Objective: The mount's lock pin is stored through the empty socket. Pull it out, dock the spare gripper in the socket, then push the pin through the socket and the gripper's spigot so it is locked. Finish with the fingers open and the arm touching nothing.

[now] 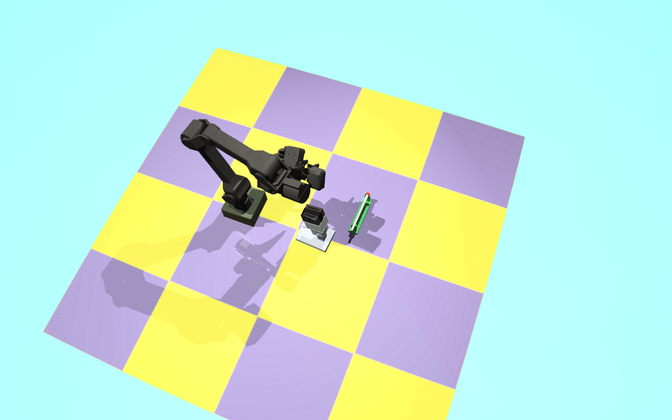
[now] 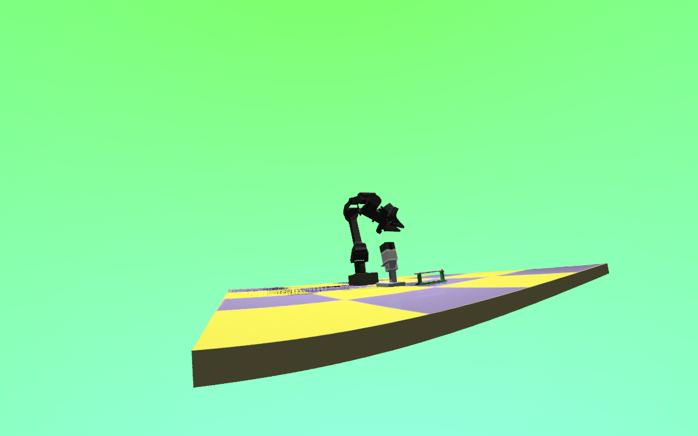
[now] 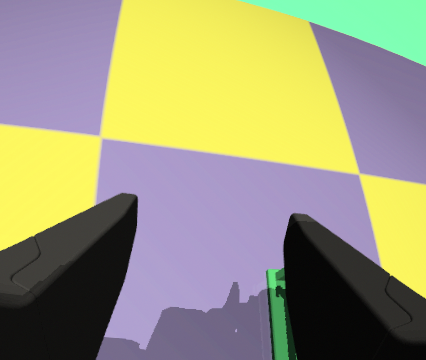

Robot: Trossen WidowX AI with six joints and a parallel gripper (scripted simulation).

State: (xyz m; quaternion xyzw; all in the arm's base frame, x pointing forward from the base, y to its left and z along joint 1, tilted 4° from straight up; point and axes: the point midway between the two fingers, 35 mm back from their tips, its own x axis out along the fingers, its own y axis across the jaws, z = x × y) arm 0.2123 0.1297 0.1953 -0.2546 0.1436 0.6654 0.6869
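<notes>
Right now the green cradle is 23 cm below my gripper tip, 16 cm ahead of it and 3 cm to the left of it. Round my gripper tip: spare gripper (12 cm below, 11 cm to the right, 7 cm ahead); then socket (20 cm below, 11 cm to the right, 7 cm ahead).
</notes>
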